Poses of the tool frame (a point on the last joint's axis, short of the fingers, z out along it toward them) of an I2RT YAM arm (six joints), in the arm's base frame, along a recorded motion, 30 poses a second.
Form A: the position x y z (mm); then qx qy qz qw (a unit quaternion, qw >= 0).
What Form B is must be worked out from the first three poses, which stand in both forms.
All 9 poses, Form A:
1: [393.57 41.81 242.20 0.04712 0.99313 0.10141 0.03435]
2: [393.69 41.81 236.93 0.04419 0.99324 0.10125 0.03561]
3: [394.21 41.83 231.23 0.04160 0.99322 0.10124 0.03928]
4: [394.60 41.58 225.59 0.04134 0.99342 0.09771 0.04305]
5: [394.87 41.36 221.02 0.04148 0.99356 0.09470 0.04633]
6: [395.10 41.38 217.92 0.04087 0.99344 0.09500 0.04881]
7: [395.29 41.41 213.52 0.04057 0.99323 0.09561 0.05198]
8: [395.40 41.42 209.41 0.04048 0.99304 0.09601 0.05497]
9: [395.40 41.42 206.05 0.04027 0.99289 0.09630 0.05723]
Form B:
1: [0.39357 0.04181 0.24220 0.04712 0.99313 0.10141 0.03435]
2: [0.39369 0.04181 0.23693 0.04419 0.99324 0.10125 0.03561]
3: [0.39421 0.04183 0.23123 0.04160 0.99322 0.10124 0.03928]
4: [0.39460 0.04158 0.22559 0.04134 0.99342 0.09771 0.04305]
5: [0.39487 0.04136 0.22102 0.04148 0.99356 0.09470 0.04633]
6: [0.39510 0.04138 0.21792 0.04087 0.99344 0.09500 0.04881]
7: [0.39529 0.04141 0.21352 0.04057 0.99323 0.09561 0.05198]
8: [0.39540 0.04142 0.20941 0.04048 0.99304 0.09601 0.05497]
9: [0.39540 0.04142 0.20605 0.04027 0.99289 0.09630 0.05723]
